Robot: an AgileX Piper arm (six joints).
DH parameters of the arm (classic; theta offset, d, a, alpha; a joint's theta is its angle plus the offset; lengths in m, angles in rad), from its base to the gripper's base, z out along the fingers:
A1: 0 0.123 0 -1.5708
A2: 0.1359 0 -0.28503 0
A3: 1.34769 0 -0.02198 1.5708
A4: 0 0.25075 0 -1.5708
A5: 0 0 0 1.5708
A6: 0 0.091 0 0
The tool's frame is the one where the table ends.
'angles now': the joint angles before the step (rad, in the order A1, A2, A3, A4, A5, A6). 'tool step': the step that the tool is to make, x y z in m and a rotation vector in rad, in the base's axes. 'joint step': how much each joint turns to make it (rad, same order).
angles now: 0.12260, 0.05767, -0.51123, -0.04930, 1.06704, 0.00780
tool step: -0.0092, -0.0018, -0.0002, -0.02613, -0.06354, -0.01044
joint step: -0.01851, -0.06025, 0.00108, -0.00995, -0.00235, -0.02810
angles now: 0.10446, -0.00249, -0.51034, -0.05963, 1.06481, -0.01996
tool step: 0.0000, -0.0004, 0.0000, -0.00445, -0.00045, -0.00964
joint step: -0.00645, -0.00004, 0.00010, -0.00555, -0.00005, 0.00013
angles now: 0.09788, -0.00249, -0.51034, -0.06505, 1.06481, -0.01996
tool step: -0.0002, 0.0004, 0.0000, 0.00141, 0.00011, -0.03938
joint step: -0.04044, 0.00014, 0.00003, 0.00180, -0.00017, -0.00008
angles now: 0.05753, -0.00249, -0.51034, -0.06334, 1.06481, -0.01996
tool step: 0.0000, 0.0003, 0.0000, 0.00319, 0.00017, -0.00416
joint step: -0.00577, 0.00018, 0.00000, 0.00328, -0.00016, 0.00055
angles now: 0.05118, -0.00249, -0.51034, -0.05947, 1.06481, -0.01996
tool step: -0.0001, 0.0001, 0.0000, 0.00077, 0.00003, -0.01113
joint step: -0.01111, -0.00015, -0.00008, 0.00038, 0.00026, 0.00050
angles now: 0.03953, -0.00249, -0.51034, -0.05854, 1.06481, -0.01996
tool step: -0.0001, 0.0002, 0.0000, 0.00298, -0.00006, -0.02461
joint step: -0.02367, 0.00006, 0.00001, 0.00056, -0.00007, 0.00282
